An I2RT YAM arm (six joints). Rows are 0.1 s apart.
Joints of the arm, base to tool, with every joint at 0 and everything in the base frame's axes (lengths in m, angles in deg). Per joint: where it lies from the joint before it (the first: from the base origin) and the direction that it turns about. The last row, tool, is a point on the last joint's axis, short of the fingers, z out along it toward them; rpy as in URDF.
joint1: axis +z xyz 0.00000 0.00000 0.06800
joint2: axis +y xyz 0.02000 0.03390 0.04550
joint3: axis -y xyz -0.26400 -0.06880 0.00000
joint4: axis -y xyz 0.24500 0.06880 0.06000
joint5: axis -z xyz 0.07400 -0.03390 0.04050
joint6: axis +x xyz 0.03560 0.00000 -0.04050
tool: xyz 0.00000 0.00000 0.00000 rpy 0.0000 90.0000 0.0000
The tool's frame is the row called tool.
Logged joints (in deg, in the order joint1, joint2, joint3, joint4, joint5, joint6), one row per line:
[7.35 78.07 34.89 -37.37 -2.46 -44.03]
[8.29 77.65 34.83 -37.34 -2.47 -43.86]
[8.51 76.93 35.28 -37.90 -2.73 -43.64]
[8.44 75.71 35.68 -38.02 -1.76 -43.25]
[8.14 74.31 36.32 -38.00 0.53 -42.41]
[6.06 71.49 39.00 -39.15 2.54 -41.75]
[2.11 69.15 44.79 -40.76 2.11 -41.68]
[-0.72 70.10 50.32 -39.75 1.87 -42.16]
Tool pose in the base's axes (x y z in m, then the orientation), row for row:
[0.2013 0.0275 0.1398 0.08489 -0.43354 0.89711 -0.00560]
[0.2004 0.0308 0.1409 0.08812 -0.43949 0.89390 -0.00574]
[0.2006 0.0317 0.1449 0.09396 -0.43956 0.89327 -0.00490]
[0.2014 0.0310 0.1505 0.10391 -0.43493 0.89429 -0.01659]
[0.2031 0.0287 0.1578 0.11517 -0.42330 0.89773 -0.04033]
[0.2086 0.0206 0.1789 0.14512 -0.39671 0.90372 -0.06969]
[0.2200 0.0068 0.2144 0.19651 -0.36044 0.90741 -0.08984]
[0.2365 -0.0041 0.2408 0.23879 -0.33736 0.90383 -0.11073]
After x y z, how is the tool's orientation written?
As a quaternion, w x y z.
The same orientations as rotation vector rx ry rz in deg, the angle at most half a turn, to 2 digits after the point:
[-74.08 153.30 -0.96]
[-74.96 152.46 -0.98]
[-74.71 151.83 -0.83]
[-73.50 151.12 -2.80]
[-71.07 150.72 -6.77]
[-65.48 149.17 -11.50]
[-57.84 145.61 -14.42]
[-52.93 141.82 -17.37]

